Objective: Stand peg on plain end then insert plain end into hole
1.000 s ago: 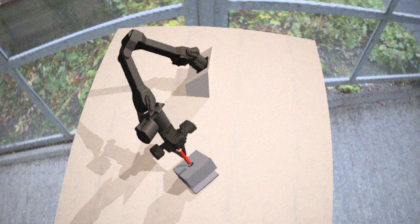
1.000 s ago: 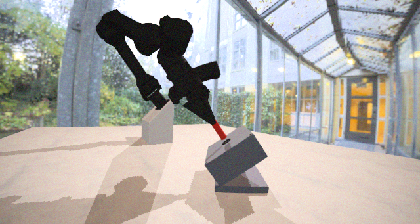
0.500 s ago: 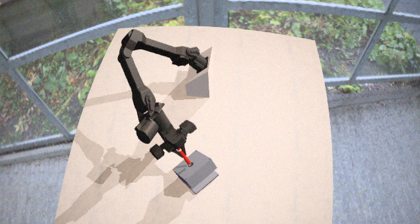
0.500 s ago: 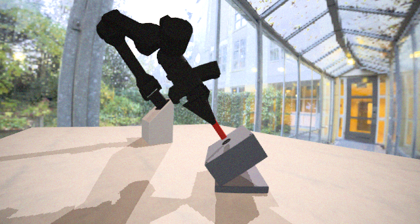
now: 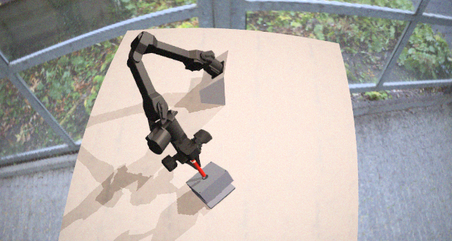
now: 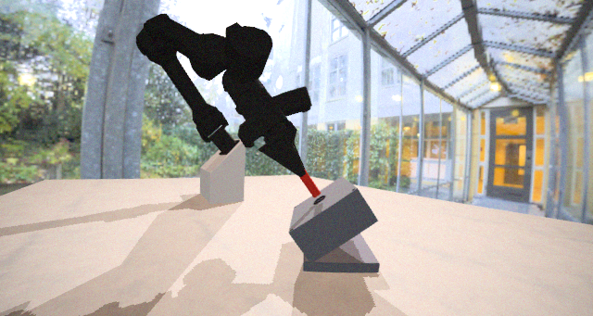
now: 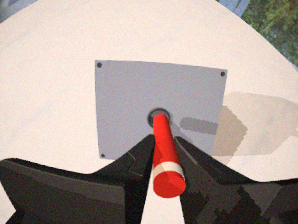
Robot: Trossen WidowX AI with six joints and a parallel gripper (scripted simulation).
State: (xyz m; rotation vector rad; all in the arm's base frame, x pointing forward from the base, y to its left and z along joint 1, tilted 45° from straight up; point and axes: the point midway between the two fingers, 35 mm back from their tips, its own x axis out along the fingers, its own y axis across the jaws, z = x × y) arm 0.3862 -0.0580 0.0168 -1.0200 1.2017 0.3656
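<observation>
The grey sloped panel lies 3 cm ahead of my gripper tip, 3 cm to the left of it and 6 cm below it. The rest, counted from my gripper tip: flat grey base plate 4 cm ahead, 5 cm to the left, 12 cm below; then red peg 1 cm behind, 1 cm to the right, 1 cm above.
</observation>
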